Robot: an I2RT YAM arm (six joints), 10 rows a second.
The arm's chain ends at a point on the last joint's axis. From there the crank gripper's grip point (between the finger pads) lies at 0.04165 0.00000 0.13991 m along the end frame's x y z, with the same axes.
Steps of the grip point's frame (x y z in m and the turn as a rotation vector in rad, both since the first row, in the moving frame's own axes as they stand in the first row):
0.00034 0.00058 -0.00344 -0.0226 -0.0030 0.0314
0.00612 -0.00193 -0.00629 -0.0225 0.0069 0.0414
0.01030 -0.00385 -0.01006 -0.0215 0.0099 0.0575
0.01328 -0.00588 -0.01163 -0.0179 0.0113 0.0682
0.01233 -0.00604 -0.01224 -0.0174 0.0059 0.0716
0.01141 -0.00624 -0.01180 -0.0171 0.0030 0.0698
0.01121 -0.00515 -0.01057 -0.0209 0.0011 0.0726
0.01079 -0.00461 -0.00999 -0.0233 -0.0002 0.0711
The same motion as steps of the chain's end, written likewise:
0.00083 -0.00388 -0.00351 -0.0226 -0.0030 0.0314
0.00526 -0.00682 -0.00594 -0.0225 0.0069 0.0414
0.00907 -0.00928 -0.00958 -0.0215 0.0099 0.0575
0.01189 -0.01127 -0.01110 -0.0179 0.0113 0.0682
0.01170 -0.01148 -0.01194 -0.0174 0.0059 0.0716
0.01118 -0.01155 -0.01163 -0.0171 0.0030 0.0698
0.01127 -0.01110 -0.01046 -0.0209 0.0011 0.0726
0.01104 -0.01082 -0.00993 -0.0233 -0.0002 0.0711

